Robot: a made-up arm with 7 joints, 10 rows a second.
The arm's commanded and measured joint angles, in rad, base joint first. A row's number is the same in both.
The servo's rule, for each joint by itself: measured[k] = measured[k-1] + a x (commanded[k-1-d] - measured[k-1]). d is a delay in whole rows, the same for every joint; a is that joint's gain. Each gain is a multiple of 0.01, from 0.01 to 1. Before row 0 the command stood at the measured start. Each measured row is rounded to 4 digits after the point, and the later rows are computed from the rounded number. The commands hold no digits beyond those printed.
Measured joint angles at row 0:
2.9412, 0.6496, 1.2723, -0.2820, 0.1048, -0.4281, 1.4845
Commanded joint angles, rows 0 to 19:
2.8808, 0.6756, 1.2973, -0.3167, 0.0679, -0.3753, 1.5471
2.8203, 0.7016, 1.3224, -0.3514, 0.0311, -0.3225, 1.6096
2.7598, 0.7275, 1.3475, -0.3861, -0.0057, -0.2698, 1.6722
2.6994, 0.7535, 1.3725, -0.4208, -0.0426, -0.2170, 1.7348
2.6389, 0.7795, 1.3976, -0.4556, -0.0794, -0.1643, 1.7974
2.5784, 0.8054, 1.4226, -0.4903, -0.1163, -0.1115, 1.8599
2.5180, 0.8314, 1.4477, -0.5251, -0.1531, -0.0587, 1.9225
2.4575, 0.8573, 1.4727, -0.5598, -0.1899, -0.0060, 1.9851
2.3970, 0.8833, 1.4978, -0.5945, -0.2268, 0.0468, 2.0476
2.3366, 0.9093, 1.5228, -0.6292, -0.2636, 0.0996, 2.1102
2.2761, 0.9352, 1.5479, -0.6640, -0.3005, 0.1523, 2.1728
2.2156, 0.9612, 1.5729, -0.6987, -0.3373, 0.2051, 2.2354
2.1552, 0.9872, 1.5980, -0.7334, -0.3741, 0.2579, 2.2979
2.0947, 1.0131, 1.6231, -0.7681, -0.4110, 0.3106, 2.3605
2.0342, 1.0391, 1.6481, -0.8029, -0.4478, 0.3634, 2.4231
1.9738, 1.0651, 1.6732, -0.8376, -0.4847, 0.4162, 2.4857
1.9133, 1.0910, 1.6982, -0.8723, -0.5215, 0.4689, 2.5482
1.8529, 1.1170, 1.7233, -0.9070, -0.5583, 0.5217, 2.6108
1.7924, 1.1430, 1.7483, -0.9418, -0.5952, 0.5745, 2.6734
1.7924, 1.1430, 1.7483, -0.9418, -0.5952, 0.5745, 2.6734
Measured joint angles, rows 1 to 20:
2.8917, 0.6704, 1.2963, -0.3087, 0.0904, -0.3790, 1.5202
2.8332, 0.6954, 1.3214, -0.3416, 0.0673, -0.3265, 1.5712
2.7730, 0.7211, 1.3465, -0.3759, 0.0388, -0.2738, 1.6288
2.7126, 0.7470, 1.3715, -0.4105, 0.0071, -0.2210, 1.6892
2.6522, 0.7730, 1.3966, -0.4452, -0.0266, -0.1683, 1.7509
2.5917, 0.7989, 1.4216, -0.4799, -0.0616, -0.1155, 1.8130
2.5313, 0.8249, 1.4467, -0.5147, -0.0973, -0.0627, 1.8754
2.4708, 0.8508, 1.4717, -0.5494, -0.1334, -0.0100, 1.9379
2.4103, 0.8768, 1.4968, -0.5841, -0.1698, 0.0428, 2.0004
2.3499, 0.9028, 1.5218, -0.6188, -0.2064, 0.0956, 2.0630
2.2894, 0.9287, 1.5469, -0.6536, -0.2431, 0.1483, 2.1256
2.2289, 0.9547, 1.5719, -0.6883, -0.2798, 0.2011, 2.1882
2.1685, 0.9807, 1.5970, -0.7230, -0.3166, 0.2539, 2.2507
2.1080, 1.0066, 1.6221, -0.7577, -0.3534, 0.3066, 2.3133
2.0475, 1.0326, 1.6471, -0.7925, -0.3902, 0.3594, 2.3759
1.9871, 1.0586, 1.6722, -0.8272, -0.4271, 0.4122, 2.4385
1.9266, 1.0845, 1.6972, -0.8619, -0.4639, 0.4649, 2.5010
1.8662, 1.1105, 1.7223, -0.8966, -0.5007, 0.5177, 2.5636
1.8057, 1.1365, 1.7473, -0.9314, -0.5376, 0.5705, 2.6262
1.7948, 1.1417, 1.7483, -0.9394, -0.5601, 0.5742, 2.6531
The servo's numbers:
d 0
a 0.82 0.80 0.96 0.77 0.39 0.93 0.57

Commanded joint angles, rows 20 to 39:
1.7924, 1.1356, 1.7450, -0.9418, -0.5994, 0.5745, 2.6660
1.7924, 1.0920, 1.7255, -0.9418, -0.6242, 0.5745, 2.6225
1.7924, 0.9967, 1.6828, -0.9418, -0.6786, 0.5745, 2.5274
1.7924, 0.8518, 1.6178, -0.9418, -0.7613, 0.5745, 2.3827
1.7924, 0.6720, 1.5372, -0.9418, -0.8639, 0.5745, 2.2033
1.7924, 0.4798, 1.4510, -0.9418, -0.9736, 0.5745, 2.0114
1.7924, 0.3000, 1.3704, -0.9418, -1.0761, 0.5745, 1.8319
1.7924, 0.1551, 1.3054, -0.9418, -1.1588, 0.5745, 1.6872
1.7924, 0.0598, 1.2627, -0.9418, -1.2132, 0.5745, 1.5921
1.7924, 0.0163, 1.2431, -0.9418, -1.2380, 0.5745, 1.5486
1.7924, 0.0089, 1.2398, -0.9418, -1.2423, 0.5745, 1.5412
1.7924, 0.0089, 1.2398, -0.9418, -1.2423, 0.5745, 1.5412
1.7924, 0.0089, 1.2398, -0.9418, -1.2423, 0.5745, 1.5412
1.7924, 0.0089, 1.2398, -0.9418, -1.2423, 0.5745, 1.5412
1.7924, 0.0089, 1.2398, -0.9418, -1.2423, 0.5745, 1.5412
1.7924, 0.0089, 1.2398, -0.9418, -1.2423, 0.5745, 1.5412
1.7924, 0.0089, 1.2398, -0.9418, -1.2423, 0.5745, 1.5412
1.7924, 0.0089, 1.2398, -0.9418, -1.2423, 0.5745, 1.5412
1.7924, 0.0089, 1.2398, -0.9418, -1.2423, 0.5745, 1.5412
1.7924, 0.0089, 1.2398, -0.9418, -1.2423, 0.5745, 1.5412
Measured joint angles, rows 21 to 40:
1.7928, 1.1368, 1.7451, -0.9412, -0.5754, 0.5745, 2.6605
1.7925, 1.1010, 1.7263, -0.9417, -0.5944, 0.5745, 2.6388
1.7924, 1.0176, 1.6845, -0.9418, -0.6272, 0.5745, 2.5753
1.7924, 0.8850, 1.6205, -0.9418, -0.6795, 0.5745, 2.4655
1.7924, 0.7146, 1.5405, -0.9418, -0.7514, 0.5745, 2.3160
1.7924, 0.5268, 1.4546, -0.9418, -0.8381, 0.5745, 2.1424
1.7924, 0.3454, 1.3738, -0.9418, -0.9309, 0.5745, 1.9654
1.7924, 0.1932, 1.3081, -0.9418, -1.0198, 0.5745, 1.8068
1.7924, 0.0865, 1.2645, -0.9418, -1.0952, 0.5745, 1.6844
1.7924, 0.0303, 1.2440, -0.9418, -1.1509, 0.5745, 1.6070
1.7924, 0.0132, 1.2400, -0.9418, -1.1865, 0.5745, 1.5695
1.7924, 0.0098, 1.2398, -0.9418, -1.2083, 0.5745, 1.5534
1.7924, 0.0091, 1.2398, -0.9418, -1.2216, 0.5745, 1.5464
1.7924, 0.0089, 1.2398, -0.9418, -1.2297, 0.5745, 1.5434
1.7924, 0.0089, 1.2398, -0.9418, -1.2346, 0.5745, 1.5421
1.7924, 0.0089, 1.2398, -0.9418, -1.2376, 0.5745, 1.5416
1.7924, 0.0089, 1.2398, -0.9418, -1.2394, 0.5745, 1.5414
1.7924, 0.0089, 1.2398, -0.9418, -1.2405, 0.5745, 1.5413
1.7924, 0.0089, 1.2398, -0.9418, -1.2412, 0.5745, 1.5412
1.7924, 0.0089, 1.2398, -0.9418, -1.2416, 0.5745, 1.5412

